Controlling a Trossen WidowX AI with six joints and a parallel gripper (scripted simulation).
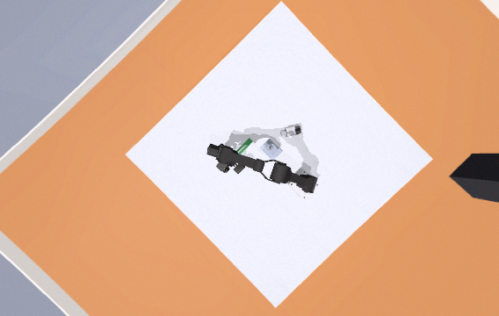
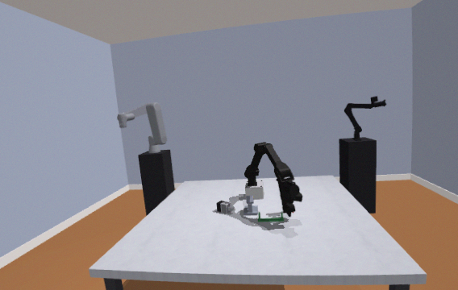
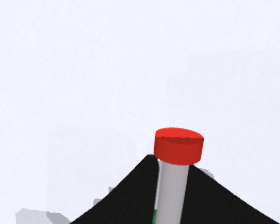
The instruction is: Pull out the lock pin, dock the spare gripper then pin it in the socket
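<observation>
The green strip is 10 cm to the right of my gripper tip. From my gripper tip the other things lie so: spare gripper (36 cm to the right, 14 cm behind, 1 cm above); bluish-grey socket (21 cm to the right, 12 cm behind, 3 cm above).
</observation>
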